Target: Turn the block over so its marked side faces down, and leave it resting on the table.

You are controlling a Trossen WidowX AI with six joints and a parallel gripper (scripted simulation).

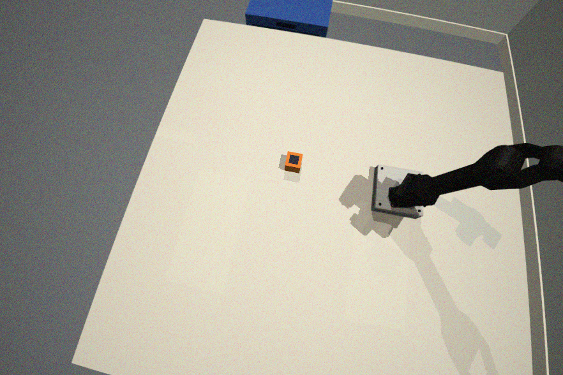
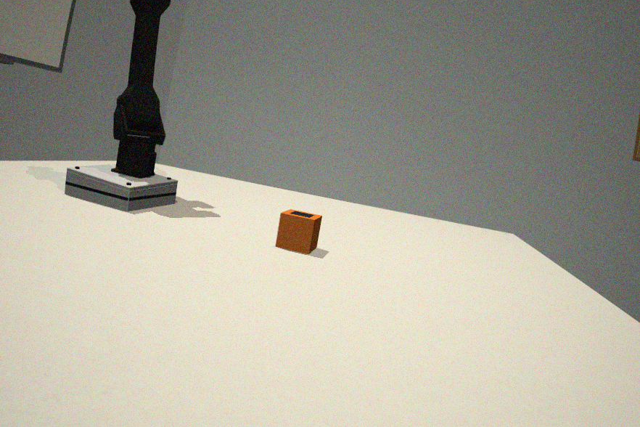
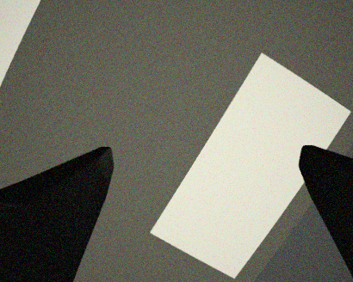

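The block is 760 mm below my gripper tip, 510 mm ahead of it and 310 mm to the right of it.
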